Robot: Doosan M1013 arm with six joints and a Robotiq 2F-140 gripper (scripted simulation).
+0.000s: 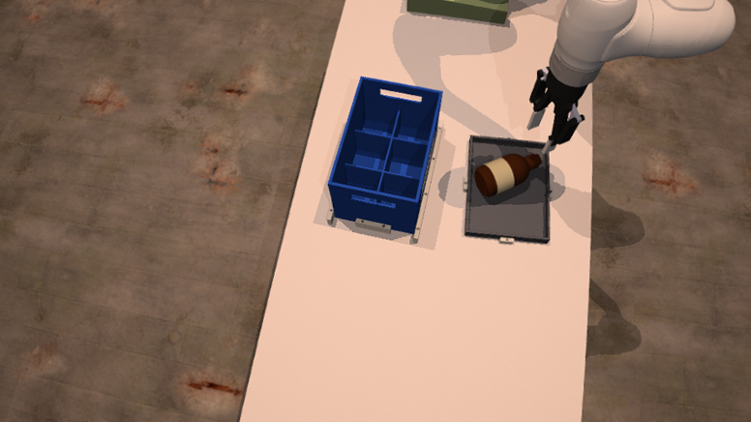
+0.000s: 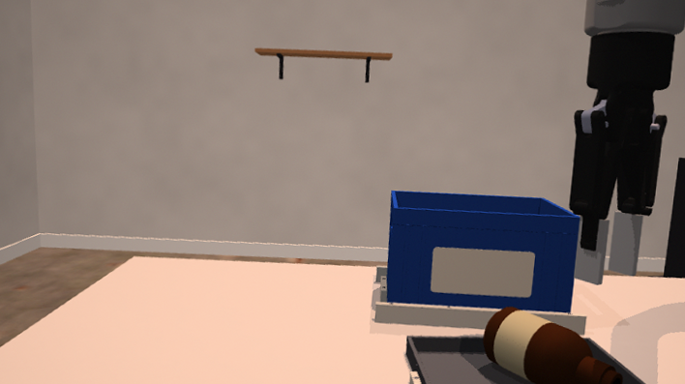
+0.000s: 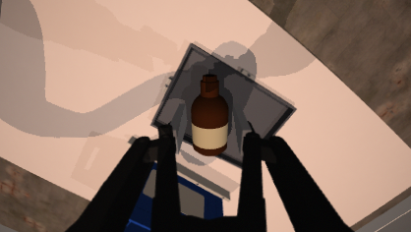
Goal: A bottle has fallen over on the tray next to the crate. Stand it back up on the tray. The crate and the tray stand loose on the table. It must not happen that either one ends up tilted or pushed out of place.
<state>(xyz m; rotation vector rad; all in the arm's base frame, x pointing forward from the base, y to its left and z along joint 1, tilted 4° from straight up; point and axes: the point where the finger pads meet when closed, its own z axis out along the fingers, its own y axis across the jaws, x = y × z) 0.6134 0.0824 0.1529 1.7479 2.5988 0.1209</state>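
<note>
My hand is 2 cm short of the brown bottle, 5 cm to the left of it and 14 cm above it. Also, from my hand: blue crate (33 cm to the right, 10 cm below); dark grey tray (5 cm ahead, 5 cm to the right, 17 cm below).
</note>
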